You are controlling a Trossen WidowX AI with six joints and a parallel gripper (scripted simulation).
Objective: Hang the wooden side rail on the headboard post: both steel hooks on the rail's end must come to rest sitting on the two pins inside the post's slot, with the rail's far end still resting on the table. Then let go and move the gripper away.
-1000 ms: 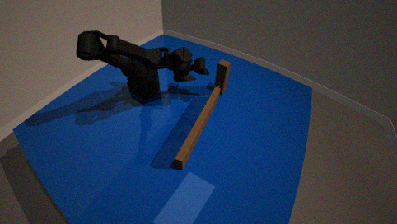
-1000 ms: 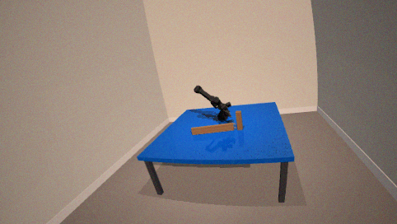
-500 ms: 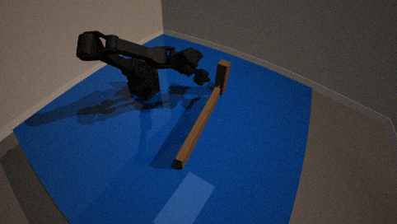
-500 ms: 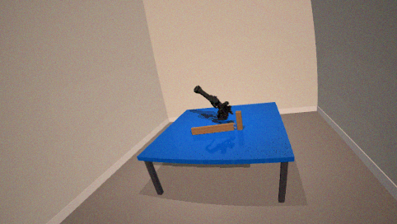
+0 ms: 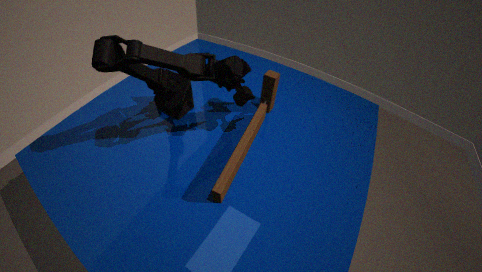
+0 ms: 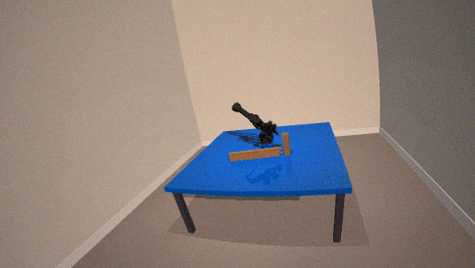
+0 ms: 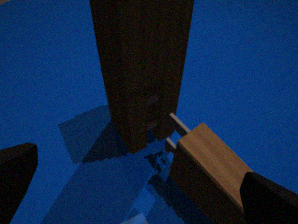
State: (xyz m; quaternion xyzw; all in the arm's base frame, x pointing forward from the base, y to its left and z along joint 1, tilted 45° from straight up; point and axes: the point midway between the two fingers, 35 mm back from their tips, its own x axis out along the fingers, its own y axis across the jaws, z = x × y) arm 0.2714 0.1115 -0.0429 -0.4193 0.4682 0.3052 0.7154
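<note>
My gripper tip is now 5 cm short of the headboard post, 9 cm to the right of it and 5 cm above it.
</note>
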